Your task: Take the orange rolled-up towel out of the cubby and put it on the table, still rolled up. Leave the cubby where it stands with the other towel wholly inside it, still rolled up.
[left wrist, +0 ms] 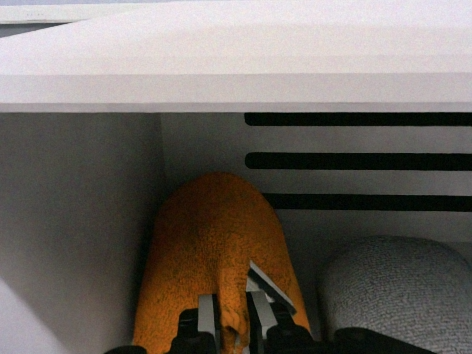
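Observation:
The orange rolled-up towel (pixel 215 225) lies inside the cubby (pixel 225 90), beside its left wall, with its length running toward the back. My left gripper (pixel 232 317) is at the near part of the orange towel, with a pinched fold of it between its two fingers; it is shut on the towel. The other towel, grey (pixel 400 285) and rolled up, lies in the cubby to the right, a narrow gap away from the orange one. The near ends of both towels are cut off by the view's lower edge. My right gripper does not show in this view.
The cubby's top board runs across above the towels. Its left side wall (pixel 75 210) is close to the orange towel. The back wall (pixel 205 145) has dark horizontal slots. A pale strip shows behind the cubby at the top left.

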